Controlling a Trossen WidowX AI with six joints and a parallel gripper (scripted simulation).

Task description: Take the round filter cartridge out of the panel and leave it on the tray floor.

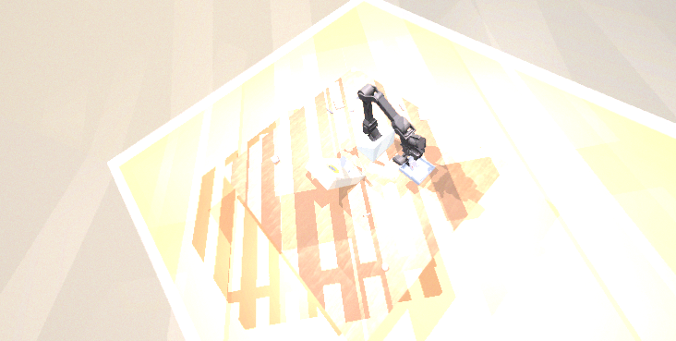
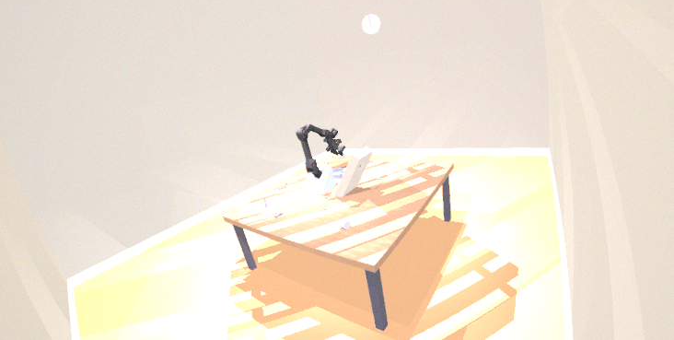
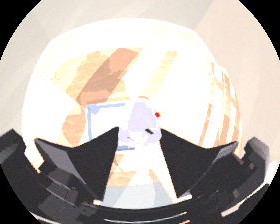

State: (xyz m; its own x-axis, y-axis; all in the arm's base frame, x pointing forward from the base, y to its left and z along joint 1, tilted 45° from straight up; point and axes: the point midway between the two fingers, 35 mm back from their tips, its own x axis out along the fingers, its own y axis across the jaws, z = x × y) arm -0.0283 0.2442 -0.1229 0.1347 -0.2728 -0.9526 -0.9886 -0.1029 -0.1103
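Right now the tray is 170 mm below my gripper tip and 70 mm behind it. From my gripper tip the other things lie so: filter cartridge 10 mm to the left; then service panel 340 mm ahead, 230 mm to the right, 30 mm below.
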